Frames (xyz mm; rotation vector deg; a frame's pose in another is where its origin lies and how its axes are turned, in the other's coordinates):
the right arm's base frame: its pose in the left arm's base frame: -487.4 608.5 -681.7 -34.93 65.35 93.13
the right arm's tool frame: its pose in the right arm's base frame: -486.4 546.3 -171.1 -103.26 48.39 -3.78
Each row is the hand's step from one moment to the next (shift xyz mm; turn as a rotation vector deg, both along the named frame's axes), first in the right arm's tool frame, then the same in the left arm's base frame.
Working: the right arm's tool frame: its pose in the left arm's base frame: -842.1 218.6 -146.5 134.13 14.03 -107.50

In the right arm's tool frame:
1: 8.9 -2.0 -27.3 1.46 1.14 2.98
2: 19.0 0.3 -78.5 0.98 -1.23 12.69
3: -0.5 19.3 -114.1 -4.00 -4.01 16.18
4: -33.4 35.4 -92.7 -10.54 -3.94 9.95
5: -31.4 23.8 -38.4 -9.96 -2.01 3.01
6: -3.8 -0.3 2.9 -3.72 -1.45 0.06
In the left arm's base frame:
1: 27.5 7.9 -2.7 -2.30 -1.66 -2.07
2: 79.1 16.5 -1.5 -12.16 -1.33 -3.72
3: 112.8 4.3 25.3 -17.13 0.46 0.38
4: 88.7 -17.3 52.8 -12.56 1.37 8.12
5: 34.9 -16.9 39.0 -5.41 0.91 9.06
6: -3.6 -0.5 3.1 -1.15 1.24 3.62

